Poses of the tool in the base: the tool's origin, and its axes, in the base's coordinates. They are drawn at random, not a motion.
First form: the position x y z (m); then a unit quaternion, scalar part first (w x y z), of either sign.
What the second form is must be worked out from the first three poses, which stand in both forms.
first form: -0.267 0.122 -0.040 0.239 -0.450 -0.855 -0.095
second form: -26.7 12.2 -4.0 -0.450 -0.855 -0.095 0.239
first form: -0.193 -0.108 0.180 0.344 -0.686 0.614 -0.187
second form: -19.3 -10.8 18.0 -0.686 0.614 -0.187 0.344
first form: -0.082 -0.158 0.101 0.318 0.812 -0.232 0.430
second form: -8.2 -15.8 10.1 0.812 -0.232 0.430 0.318
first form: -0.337 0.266 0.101 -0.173 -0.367 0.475 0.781
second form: -33.7 26.6 10.1 0.367 -0.475 -0.781 0.173
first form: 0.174 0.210 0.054 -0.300 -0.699 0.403 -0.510
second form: 17.4 21.0 5.4 0.699 -0.403 0.510 0.300
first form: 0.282 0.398 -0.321 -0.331 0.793 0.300 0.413
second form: 28.2 39.8 -32.1 -0.793 -0.300 -0.413 0.331
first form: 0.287 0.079 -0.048 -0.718 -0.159 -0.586 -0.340
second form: 28.7 7.9 -4.8 0.159 0.586 0.340 0.718
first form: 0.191 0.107 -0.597 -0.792 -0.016 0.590 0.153
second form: 19.1 10.7 -59.7 0.016 -0.590 -0.153 0.792
